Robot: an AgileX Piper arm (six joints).
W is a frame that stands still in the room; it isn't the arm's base.
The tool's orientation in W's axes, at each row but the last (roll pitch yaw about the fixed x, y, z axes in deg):
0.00, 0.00, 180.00
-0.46, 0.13, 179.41
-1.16, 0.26, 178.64
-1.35, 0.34, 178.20
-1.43, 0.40, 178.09
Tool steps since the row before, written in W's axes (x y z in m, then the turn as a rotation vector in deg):
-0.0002, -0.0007, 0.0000, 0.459, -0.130, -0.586
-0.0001, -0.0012, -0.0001, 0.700, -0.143, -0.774
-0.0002, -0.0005, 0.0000, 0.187, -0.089, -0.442
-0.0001, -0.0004, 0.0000, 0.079, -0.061, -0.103
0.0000, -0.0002, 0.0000, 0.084, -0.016, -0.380
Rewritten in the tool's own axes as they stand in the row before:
0.0002, 0.0007, 0.0000, -0.459, 0.130, -0.586
0.0001, 0.0012, -0.0001, -0.700, 0.142, -0.774
0.0002, 0.0005, 0.0000, -0.187, 0.093, -0.441
0.0001, 0.0004, 0.0000, -0.080, 0.061, -0.102
0.0000, 0.0002, 0.0000, -0.082, 0.023, -0.380

